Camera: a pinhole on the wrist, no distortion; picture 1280 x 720 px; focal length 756.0 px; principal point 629.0 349.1 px. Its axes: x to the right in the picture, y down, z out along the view. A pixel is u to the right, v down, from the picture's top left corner.
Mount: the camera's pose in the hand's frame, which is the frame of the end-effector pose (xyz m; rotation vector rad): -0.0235 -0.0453 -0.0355 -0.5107 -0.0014 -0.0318
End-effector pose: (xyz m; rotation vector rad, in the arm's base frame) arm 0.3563 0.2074 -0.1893 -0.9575 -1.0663 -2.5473
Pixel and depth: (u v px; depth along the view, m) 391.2 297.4 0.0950
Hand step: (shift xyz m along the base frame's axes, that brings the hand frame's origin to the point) 0.0633 0.0353 -0.0097
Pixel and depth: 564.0 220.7 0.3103
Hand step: 0.1905 0.1364 0.1389
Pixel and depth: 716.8 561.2 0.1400
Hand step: 0.0609 0.0065 0.0639
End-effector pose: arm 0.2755 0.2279 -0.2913 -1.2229 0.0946 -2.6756
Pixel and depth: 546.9 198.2 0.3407
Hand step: 0.2704 -0.0422 0.1398
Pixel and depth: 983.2 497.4 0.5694
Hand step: 0.1980 -0.3570 0.4091
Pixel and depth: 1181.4 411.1 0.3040
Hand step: 0.0552 -0.1519 0.2768
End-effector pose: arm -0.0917 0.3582 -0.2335 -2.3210 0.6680 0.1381
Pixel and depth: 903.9 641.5 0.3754
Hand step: -0.0082 -0.0647 -0.3571
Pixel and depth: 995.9 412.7 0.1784
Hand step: 0.0393 0.0154 -0.1344
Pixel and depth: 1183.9 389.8 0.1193
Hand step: 0.0537 0.0063 -0.0771
